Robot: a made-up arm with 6 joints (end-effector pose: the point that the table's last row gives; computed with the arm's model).
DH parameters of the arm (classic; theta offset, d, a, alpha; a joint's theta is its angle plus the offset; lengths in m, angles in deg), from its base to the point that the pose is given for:
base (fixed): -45 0 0.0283 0
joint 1: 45 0.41 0 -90
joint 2: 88.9 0 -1.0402 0
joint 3: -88.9 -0.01 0.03 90
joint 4: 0 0.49 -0.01 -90
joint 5: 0 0.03 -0.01 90
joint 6: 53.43 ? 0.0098 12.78
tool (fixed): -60.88 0.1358 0 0
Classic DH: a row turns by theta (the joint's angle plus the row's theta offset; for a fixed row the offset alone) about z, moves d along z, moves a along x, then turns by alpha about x.
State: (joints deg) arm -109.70 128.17 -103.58 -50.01 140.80 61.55
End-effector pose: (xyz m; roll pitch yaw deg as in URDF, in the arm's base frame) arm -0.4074 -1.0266 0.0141 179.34 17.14 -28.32
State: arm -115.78 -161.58 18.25 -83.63 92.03 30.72
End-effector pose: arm 0.1220 0.6597 -0.9005 44.29 -69.15 -67.03
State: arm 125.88 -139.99 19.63 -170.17 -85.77 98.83
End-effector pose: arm 0.7588 -0.9855 -0.4308 40.45 -0.41 38.85
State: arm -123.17 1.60 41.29 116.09 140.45 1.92
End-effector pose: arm -0.0226 -0.2275 1.7058 139.27 41.35 148.02
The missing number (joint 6, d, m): 0.0775
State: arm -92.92 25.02 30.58 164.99 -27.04 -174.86
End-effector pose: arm -0.1163 -1.0683 1.6031 -94.74 75.71 156.83
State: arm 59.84 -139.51 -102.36 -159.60 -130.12 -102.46
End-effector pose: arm -0.2401 -0.3864 -0.7060 -99.44 -39.62 134.71
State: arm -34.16 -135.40 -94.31 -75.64 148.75 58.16
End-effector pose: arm -0.4805 0.2211 -0.6169 -58.79 20.43 87.82
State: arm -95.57 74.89 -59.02 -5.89 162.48 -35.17
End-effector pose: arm -0.1016 -1.1632 0.9561 -171.31 -10.92 120.33
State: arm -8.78 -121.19 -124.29 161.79 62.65 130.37
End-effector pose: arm -0.2464 0.0066 -0.2636 -50.01 17.10 -80.65
